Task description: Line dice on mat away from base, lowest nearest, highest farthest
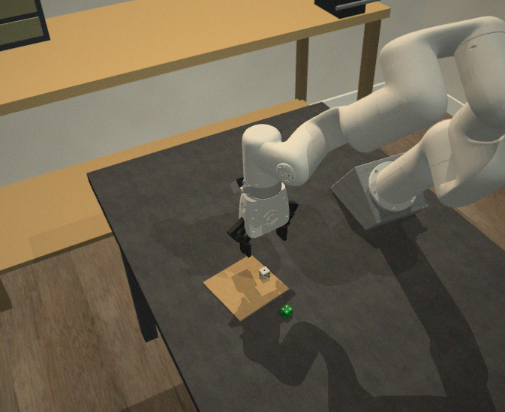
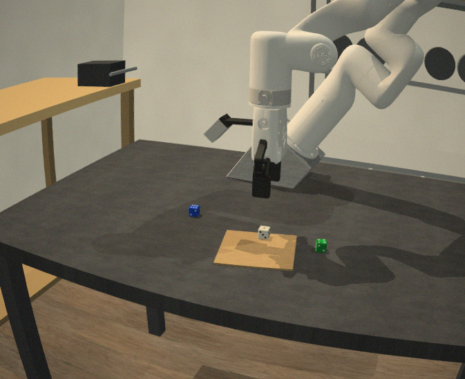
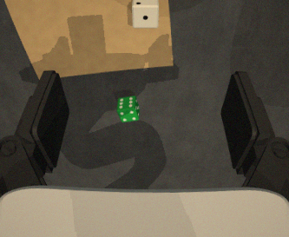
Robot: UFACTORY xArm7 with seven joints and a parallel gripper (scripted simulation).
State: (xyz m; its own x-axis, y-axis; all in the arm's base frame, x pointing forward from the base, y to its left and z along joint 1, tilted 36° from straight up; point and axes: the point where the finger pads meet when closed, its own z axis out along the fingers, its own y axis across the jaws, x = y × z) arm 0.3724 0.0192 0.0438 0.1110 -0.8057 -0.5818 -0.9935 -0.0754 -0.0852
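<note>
My gripper is now 10 mm short of the green die, 120 mm to the right of it and 110 mm above it. From my hand the other things lie so: white die 100 mm below; tan square mat 50 mm ahead, 10 mm to the left, 110 mm below; blue die 50 mm behind, 170 mm to the right, 110 mm below.
</note>
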